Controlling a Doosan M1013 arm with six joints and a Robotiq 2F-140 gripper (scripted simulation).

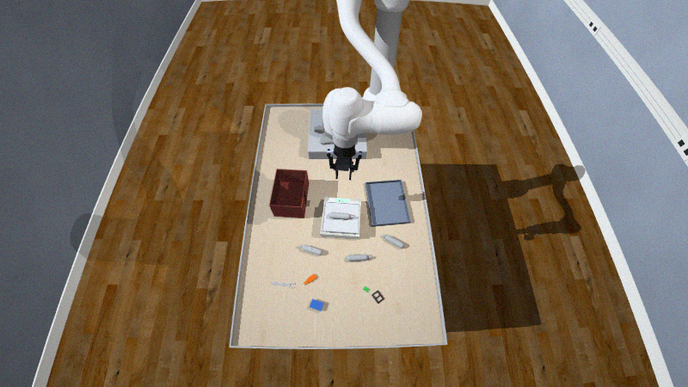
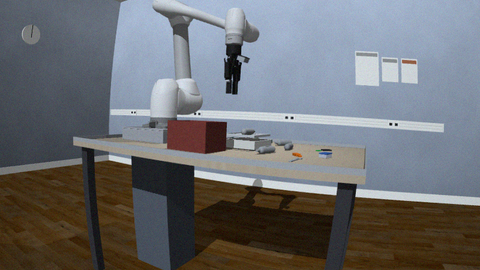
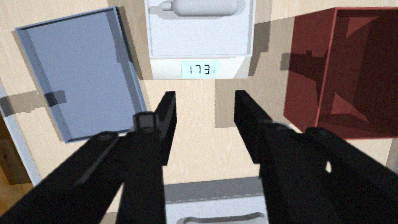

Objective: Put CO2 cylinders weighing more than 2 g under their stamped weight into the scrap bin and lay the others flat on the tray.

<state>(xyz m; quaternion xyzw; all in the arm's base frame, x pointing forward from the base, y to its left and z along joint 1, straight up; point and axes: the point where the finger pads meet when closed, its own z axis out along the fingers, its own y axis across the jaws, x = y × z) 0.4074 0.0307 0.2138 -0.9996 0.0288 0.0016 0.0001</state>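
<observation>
Right now the blue-grey tray is 280 mm below my hand, 220 mm to the left of it and 10 mm behind it. Round my hand: white scale: 250 mm below, 90 mm ahead, 10 mm to the right; then orange piece: 380 mm ahead, 280 mm below, 140 mm to the right; then dark red scrap bin: 260 mm to the right, 250 mm below, 20 mm behind.
</observation>
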